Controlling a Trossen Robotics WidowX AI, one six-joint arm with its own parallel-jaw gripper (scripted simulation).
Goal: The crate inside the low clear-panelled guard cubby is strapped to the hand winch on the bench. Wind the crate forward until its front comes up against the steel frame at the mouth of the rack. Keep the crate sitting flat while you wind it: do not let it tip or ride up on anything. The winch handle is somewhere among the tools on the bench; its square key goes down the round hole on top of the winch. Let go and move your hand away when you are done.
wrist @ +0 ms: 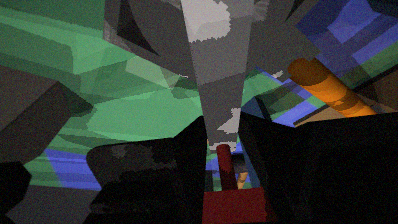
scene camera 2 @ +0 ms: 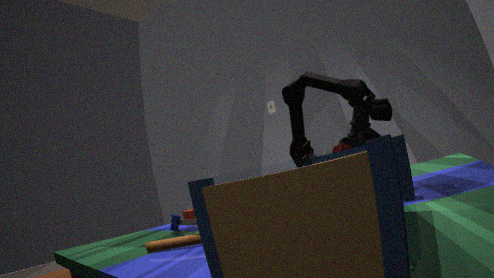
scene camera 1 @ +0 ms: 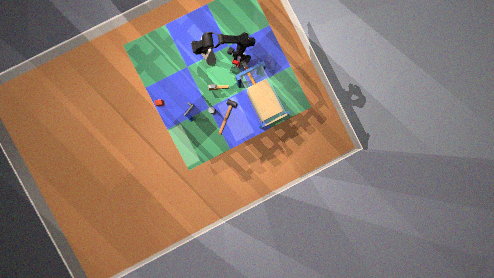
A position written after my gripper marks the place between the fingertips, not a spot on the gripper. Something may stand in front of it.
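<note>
My gripper [wrist: 219, 118] is visible. Also visible: a blue-framed guard cubby, at [scene camera 2: 345, 205] and [scene camera 1: 256, 84].
</note>
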